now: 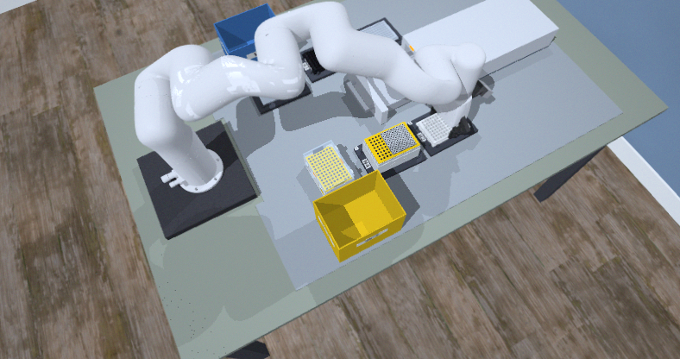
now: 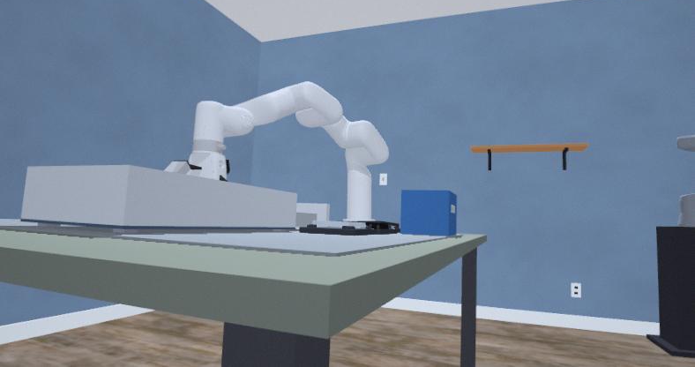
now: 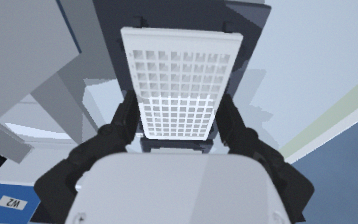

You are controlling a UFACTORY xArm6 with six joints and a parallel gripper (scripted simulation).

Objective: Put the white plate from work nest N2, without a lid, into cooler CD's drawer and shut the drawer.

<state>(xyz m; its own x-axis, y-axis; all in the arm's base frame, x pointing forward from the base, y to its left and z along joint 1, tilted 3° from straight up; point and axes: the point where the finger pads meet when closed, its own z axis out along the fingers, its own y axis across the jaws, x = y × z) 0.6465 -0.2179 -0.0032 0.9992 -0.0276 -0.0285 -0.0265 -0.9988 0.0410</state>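
The drawer lies 2 cm behind my hand, 19 cm to the left of it and 1 cm below it. Also, from my hand: white plate (1 cm below); then cooler CD (12 cm ahead, 19 cm to the left); then yellow tip rack (18 cm behind, 2 cm above).
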